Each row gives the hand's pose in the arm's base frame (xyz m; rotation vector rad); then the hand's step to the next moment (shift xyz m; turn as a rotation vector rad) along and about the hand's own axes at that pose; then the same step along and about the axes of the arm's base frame.
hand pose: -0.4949 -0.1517 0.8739 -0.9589 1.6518 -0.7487
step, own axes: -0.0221 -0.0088 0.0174 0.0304 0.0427 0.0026
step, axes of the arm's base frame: 0.0219 0.0148 0.0130 -0.0115 -0.0059 -0.0509
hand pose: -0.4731 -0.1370 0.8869 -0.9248 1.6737 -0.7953
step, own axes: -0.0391 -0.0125 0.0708 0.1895 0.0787 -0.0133
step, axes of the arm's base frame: 0.0779 0.0232 0.0099 -0.0633 -0.1258 -0.1498
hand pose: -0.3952 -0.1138 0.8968 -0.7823 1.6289 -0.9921
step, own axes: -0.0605 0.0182 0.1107 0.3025 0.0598 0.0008
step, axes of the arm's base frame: 0.1223 0.0356 -0.0048 -0.0787 -0.2353 -0.1831
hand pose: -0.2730 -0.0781 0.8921 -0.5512 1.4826 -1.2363
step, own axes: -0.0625 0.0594 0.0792 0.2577 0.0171 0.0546
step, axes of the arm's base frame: 0.1078 0.0423 -0.0172 -0.0271 -0.2339 -0.1194
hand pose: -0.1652 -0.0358 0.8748 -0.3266 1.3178 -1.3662
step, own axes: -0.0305 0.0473 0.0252 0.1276 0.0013 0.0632
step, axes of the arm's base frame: 0.0537 0.0260 -0.0155 0.0120 -0.1357 -0.0413
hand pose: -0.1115 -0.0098 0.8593 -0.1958 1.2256 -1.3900
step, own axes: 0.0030 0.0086 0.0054 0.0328 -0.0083 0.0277
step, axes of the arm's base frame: 0.0085 -0.0030 -0.0056 0.0061 -0.0433 0.0006
